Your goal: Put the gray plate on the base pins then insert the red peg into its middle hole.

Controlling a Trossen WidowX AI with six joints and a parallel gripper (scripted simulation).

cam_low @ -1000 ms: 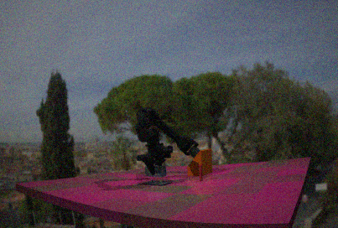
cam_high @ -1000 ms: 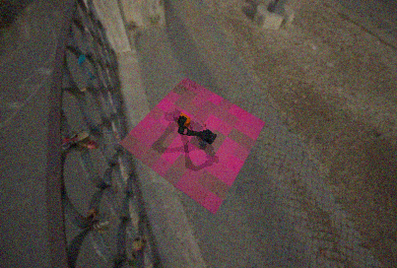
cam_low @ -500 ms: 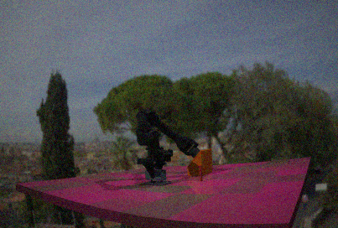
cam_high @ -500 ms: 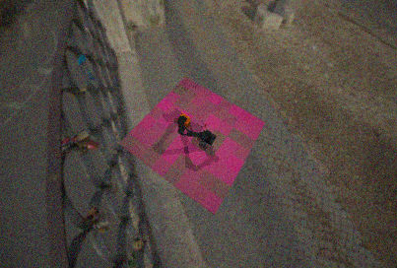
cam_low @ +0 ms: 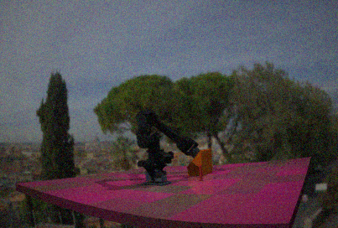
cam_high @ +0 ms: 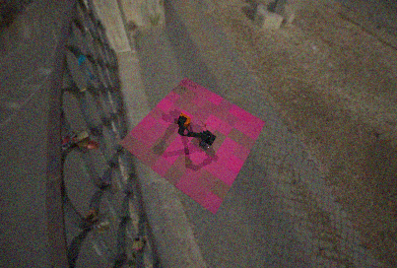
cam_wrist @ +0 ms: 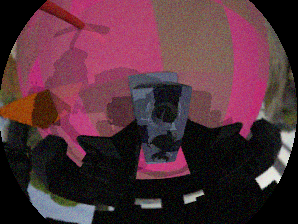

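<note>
The gray plate is 3 cm above my gripper tip. From my gripper tip the other things lie so: red peg 18 cm to the left, 11 cm behind, 2 cm above.
</note>
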